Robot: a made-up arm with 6 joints. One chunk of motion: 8 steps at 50 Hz.
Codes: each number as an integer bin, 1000 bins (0 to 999) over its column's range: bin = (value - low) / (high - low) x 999, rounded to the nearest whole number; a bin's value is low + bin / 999 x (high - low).
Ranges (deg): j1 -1..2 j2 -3..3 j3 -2..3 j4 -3..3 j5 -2..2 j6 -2..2
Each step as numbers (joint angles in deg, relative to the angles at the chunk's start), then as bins.
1 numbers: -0.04 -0.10 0.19 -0.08 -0.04 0.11
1 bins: 320 483 438 486 490 527
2 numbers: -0.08 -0.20 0.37 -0.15 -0.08 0.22
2 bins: 306 466 474 475 480 554
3 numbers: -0.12 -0.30 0.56 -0.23 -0.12 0.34
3 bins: 293 450 511 461 470 584
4 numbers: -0.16 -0.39 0.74 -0.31 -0.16 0.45
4 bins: 280 435 547 448 460 612
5 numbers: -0.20 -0.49 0.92 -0.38 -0.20 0.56
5 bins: 266 418 583 436 450 639
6 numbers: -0.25 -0.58 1.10 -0.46 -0.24 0.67
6 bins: 250 403 619 423 440 667
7 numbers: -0.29 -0.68 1.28 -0.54 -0.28 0.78
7 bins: 236 386 655 410 430 694
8 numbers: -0.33 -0.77 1.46 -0.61 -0.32 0.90
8 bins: 223 371 691 398 420 724
